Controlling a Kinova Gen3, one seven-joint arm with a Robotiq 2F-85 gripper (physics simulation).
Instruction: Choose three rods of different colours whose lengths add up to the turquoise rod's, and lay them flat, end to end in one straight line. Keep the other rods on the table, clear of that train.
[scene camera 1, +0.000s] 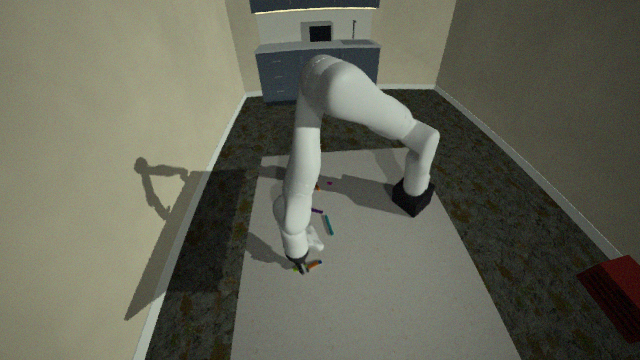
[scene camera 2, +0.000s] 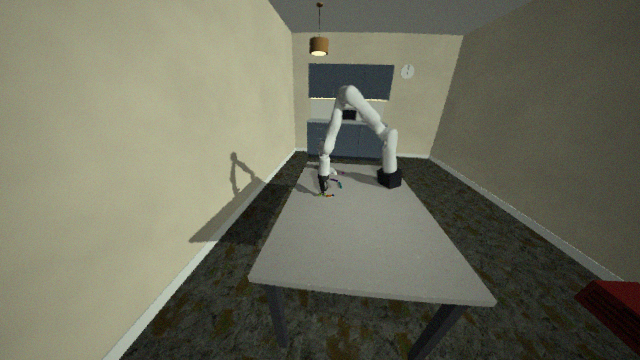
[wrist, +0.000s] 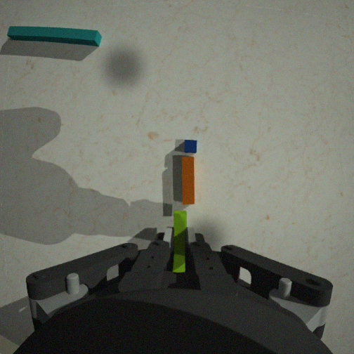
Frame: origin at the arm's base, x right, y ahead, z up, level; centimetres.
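Seen in the pictures: gripper, fingertip midpoint: (scene camera 1: 300, 267) (scene camera 2: 322, 194); arm's base at its link origin: (scene camera 1: 414, 186) (scene camera 2: 389, 170).
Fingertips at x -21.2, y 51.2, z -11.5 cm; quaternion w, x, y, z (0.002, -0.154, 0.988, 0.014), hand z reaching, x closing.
Offsets run from my fingertips to a thing's top centre. Level surfaces: height alone.
My gripper (scene camera 1: 303, 270) (scene camera 2: 323, 193) (wrist: 179, 238) is shut on the lime rod (wrist: 180, 250), which lies level between the fingertips, low over the table; a separate shadow lies left of it in the wrist view. Past its far end lies an orange rod @(dx +0.9, dy -4.7, dz -0.6 cm) (scene camera 1: 314, 265) (scene camera 2: 328, 195) (wrist: 188, 180), roughly in line, with the lime rod slightly left. A short blue rod @(dx +1.6, dy -7.5, dz -0.6 cm) (scene camera 1: 320, 262) (wrist: 190, 146) lies end-on beyond the orange one, with a thin gap showing. The turquoise rod @(dx +17.7, dy -13.9, dz -0.6 cm) (scene camera 1: 328, 225) (scene camera 2: 340, 185) (wrist: 55, 36) lies apart, at the wrist view's upper left.
A purple rod @(dx +26.2, dy -9.5, dz -0.6 cm) (scene camera 1: 317, 210) lies near the turquoise rod. A magenta piece @(dx +42.3, dy -18.6, dz -0.6 cm) (scene camera 1: 329, 183) and another orange piece @(dx +40.7, dy -11.9, dz -0.6 cm) (scene camera 1: 318, 187) lie farther back, the latter partly hidden by the arm. The arm's black base (scene camera 1: 413, 200) stands on the table @(dz -1.6 cm) (scene camera 1: 390, 290) at the right.
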